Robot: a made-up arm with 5 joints.
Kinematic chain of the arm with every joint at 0, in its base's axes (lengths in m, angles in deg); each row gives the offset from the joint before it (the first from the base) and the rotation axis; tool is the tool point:
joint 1: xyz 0 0 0.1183 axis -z
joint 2: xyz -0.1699 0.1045 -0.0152 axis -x
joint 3: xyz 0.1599 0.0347 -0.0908 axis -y
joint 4: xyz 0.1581 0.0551 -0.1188 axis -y
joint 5: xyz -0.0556 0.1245 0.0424 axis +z
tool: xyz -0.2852 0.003 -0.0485
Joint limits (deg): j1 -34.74..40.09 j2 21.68..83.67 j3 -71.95..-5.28 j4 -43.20..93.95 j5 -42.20..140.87
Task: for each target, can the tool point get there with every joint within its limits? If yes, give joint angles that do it. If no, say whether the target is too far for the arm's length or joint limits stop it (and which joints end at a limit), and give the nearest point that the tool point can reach.
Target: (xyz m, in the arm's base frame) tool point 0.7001 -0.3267 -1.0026
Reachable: no: too far | nearest point 0.2602 -0.1363 -0.4194 | short by 0.755 m
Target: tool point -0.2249 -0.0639 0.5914
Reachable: no: joint limits stop it (at a limit: joint 2, joint 3) | nearest point -0.1855 -0.0527 0.1470 | short by 0.446 m
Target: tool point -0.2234 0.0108 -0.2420
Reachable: yes | joints 8.70 50.26 -15.93 26.87 6.74
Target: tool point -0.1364 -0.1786 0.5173
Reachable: no: joint limits stop it (at a limit: joint 2, joint 3) | nearest point -0.1161 -0.1520 0.1472 | short by 0.372 m
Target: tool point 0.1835 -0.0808 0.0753
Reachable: yes | joints -27.48 75.80 -35.82 54.76 118.80
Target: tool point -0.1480 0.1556 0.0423
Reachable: yes | joints 24.02 47.47 -63.99 6.33 40.99
